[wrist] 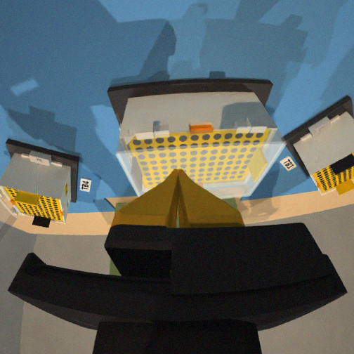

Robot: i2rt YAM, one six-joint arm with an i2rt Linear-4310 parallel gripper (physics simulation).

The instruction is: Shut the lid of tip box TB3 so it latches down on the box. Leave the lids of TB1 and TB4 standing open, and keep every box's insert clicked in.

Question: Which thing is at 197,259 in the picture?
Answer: The gripper.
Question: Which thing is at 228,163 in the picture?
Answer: A clear lid.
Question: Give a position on a yellow insert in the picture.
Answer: At 43,208
